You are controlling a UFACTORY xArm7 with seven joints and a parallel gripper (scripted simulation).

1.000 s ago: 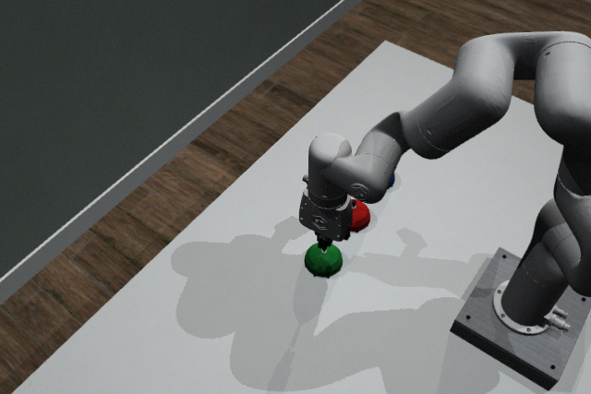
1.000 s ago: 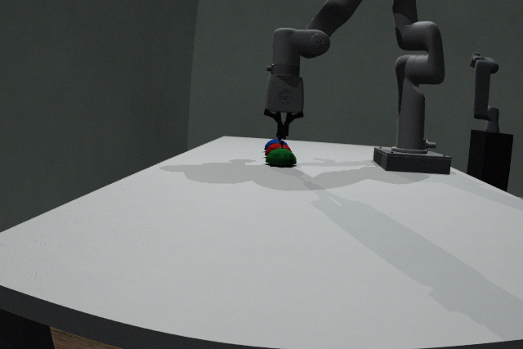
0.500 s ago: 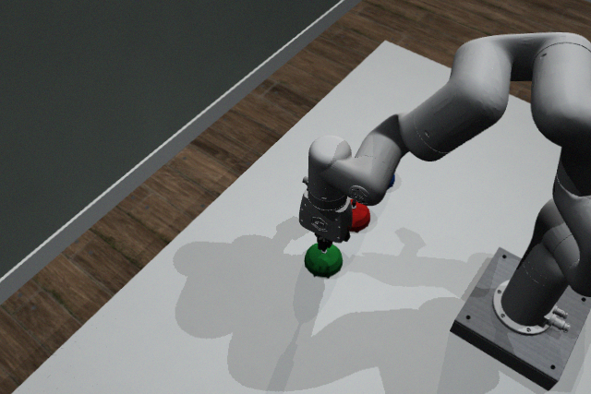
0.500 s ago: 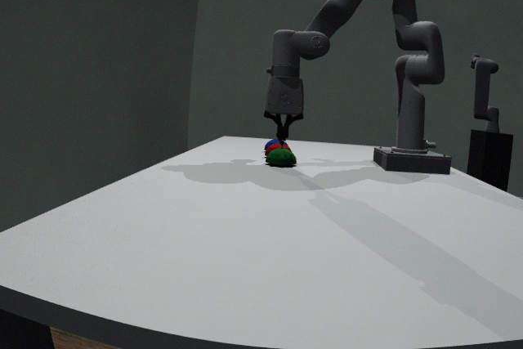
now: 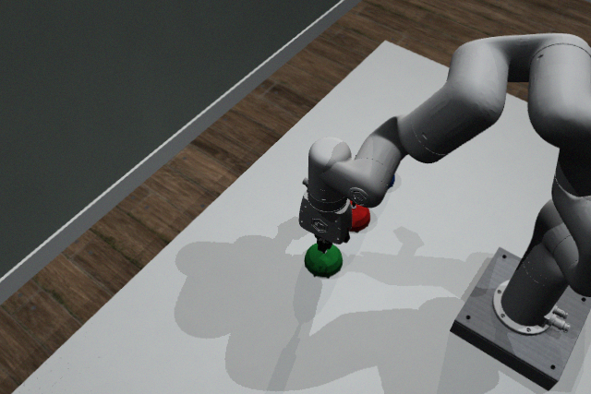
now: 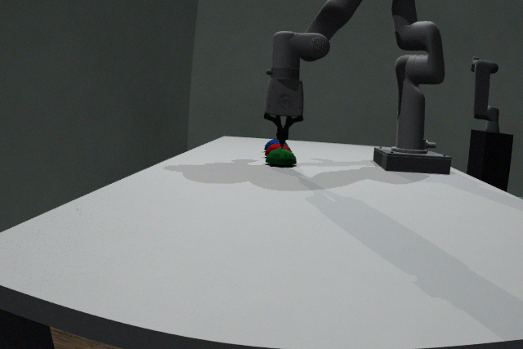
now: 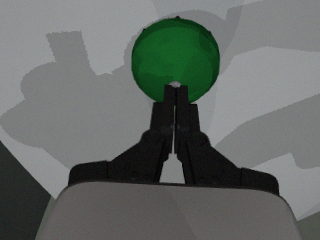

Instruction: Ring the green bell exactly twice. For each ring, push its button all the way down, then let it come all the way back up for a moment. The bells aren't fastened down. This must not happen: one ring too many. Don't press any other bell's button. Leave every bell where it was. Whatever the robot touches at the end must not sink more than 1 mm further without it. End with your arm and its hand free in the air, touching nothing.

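Right now my hand is 40 mm above the green bell. From my hand the other things lie so: red bell 10 mm ahead, 140 mm to the right, 40 mm below; blue bell 20 mm ahead, 280 mm to the right, 40 mm below.
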